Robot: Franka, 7 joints.
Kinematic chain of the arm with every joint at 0, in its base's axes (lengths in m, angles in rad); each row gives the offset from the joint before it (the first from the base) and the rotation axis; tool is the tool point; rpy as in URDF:
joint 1: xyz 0 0 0.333 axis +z
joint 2: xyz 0 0 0 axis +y
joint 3: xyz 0 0 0.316 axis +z
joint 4: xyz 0.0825 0 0 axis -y
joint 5: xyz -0.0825 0 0.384 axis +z
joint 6: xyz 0 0 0 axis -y
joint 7: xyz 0.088 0 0 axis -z
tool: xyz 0 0 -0.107 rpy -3.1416 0 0
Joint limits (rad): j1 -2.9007..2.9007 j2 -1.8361..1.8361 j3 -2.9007..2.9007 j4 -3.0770..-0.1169 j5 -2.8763..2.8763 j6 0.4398..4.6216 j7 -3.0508..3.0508
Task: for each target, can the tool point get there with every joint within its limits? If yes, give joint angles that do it. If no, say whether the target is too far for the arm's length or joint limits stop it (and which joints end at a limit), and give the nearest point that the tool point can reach.
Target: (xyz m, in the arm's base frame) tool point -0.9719 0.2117 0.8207
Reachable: no: too far | nearest point -0.7526 0.1639 0.7107 | short by 0.250 m
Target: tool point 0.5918 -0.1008 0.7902
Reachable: yes | joints -0.4317 1.0330 1.3390 -0.4321 -1.2100 3.9255 -2.0110
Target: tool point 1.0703 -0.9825 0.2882
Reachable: no: too far | nearest point 0.6317 -0.5799 0.3066 | short by 0.596 m
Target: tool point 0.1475 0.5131 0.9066
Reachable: yes | joints 0.2308 0.8532 2.0656 -1.1407 0.2196 2.1819 -1.8923
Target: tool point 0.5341 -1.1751 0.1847
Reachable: no: too far | nearest point 0.3527 -0.7759 0.2351 | short by 0.441 m
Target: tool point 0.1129 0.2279 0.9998
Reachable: yes | joints -1.5371 -0.6796 0.8466 -0.9077 0.8921 4.3069 1.3721
